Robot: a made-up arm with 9 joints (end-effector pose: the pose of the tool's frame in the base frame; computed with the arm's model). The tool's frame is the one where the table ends.
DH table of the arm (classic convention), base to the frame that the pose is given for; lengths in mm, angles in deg. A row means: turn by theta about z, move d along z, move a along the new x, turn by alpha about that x. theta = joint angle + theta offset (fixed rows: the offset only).
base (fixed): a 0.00  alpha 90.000  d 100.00  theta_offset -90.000
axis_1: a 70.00  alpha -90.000  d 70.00  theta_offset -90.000
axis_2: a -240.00  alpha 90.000  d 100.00  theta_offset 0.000
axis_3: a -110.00  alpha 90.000  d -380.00  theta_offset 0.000
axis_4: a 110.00  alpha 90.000  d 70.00  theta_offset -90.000
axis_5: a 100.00  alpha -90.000  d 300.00  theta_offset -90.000
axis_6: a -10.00  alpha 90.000  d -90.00  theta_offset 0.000
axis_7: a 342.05  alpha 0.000  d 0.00  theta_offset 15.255
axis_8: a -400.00  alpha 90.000  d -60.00  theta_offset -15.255
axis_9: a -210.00  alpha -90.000  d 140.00  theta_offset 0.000
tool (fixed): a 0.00  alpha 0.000  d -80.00  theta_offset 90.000
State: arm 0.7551 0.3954 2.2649 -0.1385 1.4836 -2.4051 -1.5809 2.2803 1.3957
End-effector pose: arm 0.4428 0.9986 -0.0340 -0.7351 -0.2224 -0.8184
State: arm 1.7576 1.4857 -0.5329 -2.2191 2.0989 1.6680 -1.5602 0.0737 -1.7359
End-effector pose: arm -0.5575 -0.1517 0.1188 0.1784 0.1344 1.9453
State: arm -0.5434 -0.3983 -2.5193 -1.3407 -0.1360 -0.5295 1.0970 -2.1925 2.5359
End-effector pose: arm 0.1707 -0.1496 -0.4806 0.7327 2.2266 0.9056
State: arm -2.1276 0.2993 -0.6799 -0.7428 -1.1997 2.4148 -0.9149 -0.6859 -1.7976
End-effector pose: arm 0.1764 -0.1486 -0.3595 1.1444 -0.2905 -0.4818
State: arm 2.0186 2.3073 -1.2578 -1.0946 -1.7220 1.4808 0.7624 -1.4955 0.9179
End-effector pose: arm -0.1271 0.2285 0.8358 0.9166 1.2657 0.4793
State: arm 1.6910 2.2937 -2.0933 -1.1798 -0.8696 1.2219 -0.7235 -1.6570 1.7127
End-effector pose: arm -0.5928 0.2967 0.3358 -0.8279 2.2659 1.6093
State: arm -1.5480 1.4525 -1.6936 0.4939 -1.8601 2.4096 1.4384 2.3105 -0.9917
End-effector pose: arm 0.3718 -0.2837 -0.0350 0.2916 -2.1763 -0.8847
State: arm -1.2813 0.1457 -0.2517 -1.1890 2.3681 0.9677 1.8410 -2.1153 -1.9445
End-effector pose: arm -0.6364 -0.4705 0.1607 1.7981 0.5741 1.7599
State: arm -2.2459 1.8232 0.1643 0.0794 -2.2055 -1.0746 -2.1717 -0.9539 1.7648
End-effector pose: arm -0.7208 -0.4043 0.3962 0.3182 -0.6720 -1.4151
